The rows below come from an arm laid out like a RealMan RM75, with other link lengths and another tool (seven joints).
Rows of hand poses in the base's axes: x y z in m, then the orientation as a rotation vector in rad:
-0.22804 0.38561 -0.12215 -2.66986 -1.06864 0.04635
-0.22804 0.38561 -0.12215 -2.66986 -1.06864 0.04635
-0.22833 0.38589 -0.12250 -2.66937 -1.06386 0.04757
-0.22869 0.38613 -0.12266 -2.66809 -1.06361 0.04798
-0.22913 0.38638 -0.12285 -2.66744 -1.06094 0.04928
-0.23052 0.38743 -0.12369 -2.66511 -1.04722 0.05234
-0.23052 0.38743 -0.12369 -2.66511 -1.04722 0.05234
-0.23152 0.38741 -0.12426 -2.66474 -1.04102 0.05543
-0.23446 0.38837 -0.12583 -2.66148 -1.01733 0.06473
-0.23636 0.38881 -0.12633 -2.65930 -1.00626 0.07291
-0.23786 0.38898 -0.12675 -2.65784 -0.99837 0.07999
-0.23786 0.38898 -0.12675 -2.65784 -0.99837 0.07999
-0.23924 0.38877 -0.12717 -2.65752 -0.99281 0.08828
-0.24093 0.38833 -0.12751 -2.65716 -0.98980 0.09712
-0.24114 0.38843 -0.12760 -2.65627 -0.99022 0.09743
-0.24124 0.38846 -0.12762 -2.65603 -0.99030 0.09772
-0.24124 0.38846 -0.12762 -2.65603 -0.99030 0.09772
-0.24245 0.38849 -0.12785 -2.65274 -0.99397 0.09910
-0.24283 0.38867 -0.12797 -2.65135 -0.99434 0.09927
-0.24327 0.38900 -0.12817 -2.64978 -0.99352 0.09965
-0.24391 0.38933 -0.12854 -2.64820 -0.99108 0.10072
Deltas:
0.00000 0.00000 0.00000 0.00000 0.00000 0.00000
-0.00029 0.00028 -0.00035 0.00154 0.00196 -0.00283
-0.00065 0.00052 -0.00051 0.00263 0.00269 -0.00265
-0.00109 0.00077 -0.00070 0.00365 0.00430 -0.00408
-0.00248 0.00182 -0.00154 0.00897 0.00995 -0.01205
-0.00248 0.00182 -0.00154 0.00897 0.00995 -0.01205
-0.00348 0.00180 -0.00211 0.01029 0.01335 -0.01567
-0.00642 0.00276 -0.00368 0.01753 0.02537 -0.02933
-0.00832 0.00320 -0.00418 0.02037 0.03362 -0.03524
-0.00982 0.00337 -0.00460 0.02193 0.04026 -0.03936
-0.00982 0.00337 -0.00460 0.02193 0.04026 -0.03936
-0.01120 0.00316 -0.00502 0.02145 0.04678 -0.04213
-0.01289 0.00272 -0.00536 0.02011 0.05311 -0.04318
-0.01310 0.00282 -0.00545 0.02068 0.05352 -0.04268
-0.01320 0.00285 -0.00547 0.02079 0.05377 -0.04254
-0.01320 0.00285 -0.00547 0.02079 0.05377 -0.04254
-0.01441 0.00288 -0.00570 0.02224 0.05496 -0.03926
-0.01479 0.00306 -0.00582 0.02331 0.05545 -0.03868
-0.01523 0.00339 -0.00602 0.02481 0.05640 -0.03881
-0.01587 0.00372 -0.00639 0.02657 0.05813 -0.03993

